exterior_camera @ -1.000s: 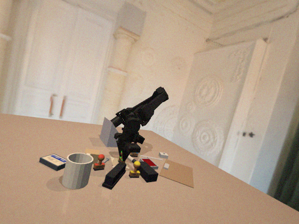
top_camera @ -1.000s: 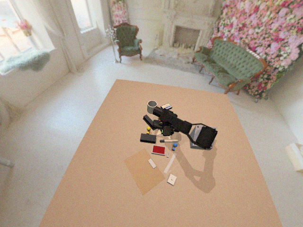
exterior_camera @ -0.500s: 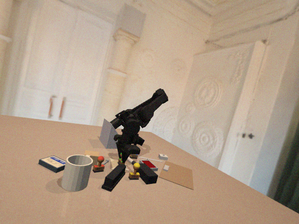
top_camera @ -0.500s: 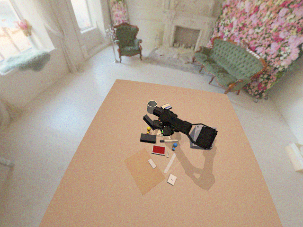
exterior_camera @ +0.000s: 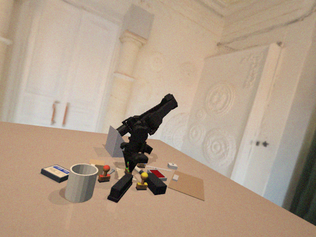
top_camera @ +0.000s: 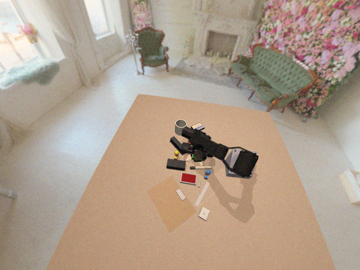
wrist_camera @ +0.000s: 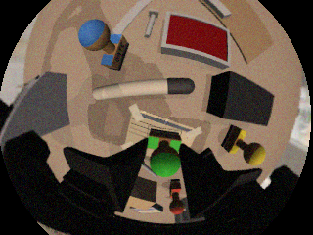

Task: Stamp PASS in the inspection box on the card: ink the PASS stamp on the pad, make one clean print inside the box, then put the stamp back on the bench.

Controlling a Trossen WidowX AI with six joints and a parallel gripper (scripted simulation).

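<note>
My gripper tip is now right at the green-knobbed stamp. Also, from my gripper tip: yellow-knobbed stamp: 120 mm ahead, 20 mm to the left; then cream card: 10 mm to the right, 20 mm below; then white marker: 30 mm behind, 60 mm to the left, 10 mm below.
</note>
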